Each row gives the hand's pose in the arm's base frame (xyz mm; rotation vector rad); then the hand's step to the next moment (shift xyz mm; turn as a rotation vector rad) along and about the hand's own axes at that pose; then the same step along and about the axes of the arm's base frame.
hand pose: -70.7 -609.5 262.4 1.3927 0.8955 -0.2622
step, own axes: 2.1 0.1 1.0 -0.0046 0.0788 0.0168
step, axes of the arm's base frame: 1.8 -0.2 -1.4 0.0544 -0.0004 0.0596
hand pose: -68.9 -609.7 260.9 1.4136 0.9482 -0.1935
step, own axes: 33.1 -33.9 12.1 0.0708 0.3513 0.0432
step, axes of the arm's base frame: 4.9 -4.2 -48.5 0.2866 0.0637 0.2100
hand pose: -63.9 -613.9 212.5 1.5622 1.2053 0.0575
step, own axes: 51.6 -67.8 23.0 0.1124 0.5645 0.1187
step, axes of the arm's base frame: -5.4 11.3 -87.4 0.4891 0.0667 0.3190
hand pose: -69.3 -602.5 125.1 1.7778 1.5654 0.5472
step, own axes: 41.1 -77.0 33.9 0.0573 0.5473 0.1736
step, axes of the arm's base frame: -20.9 34.8 -84.4 0.5063 0.0013 0.2768
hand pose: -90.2 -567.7 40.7 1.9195 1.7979 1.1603
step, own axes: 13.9 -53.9 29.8 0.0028 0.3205 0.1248
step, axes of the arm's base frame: -19.0 33.0 -50.4 0.3153 -0.0203 0.1360
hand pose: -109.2 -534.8 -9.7 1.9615 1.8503 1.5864
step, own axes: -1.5 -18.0 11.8 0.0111 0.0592 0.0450
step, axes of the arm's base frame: -5.3 11.3 -17.6 0.0701 0.0171 0.0211
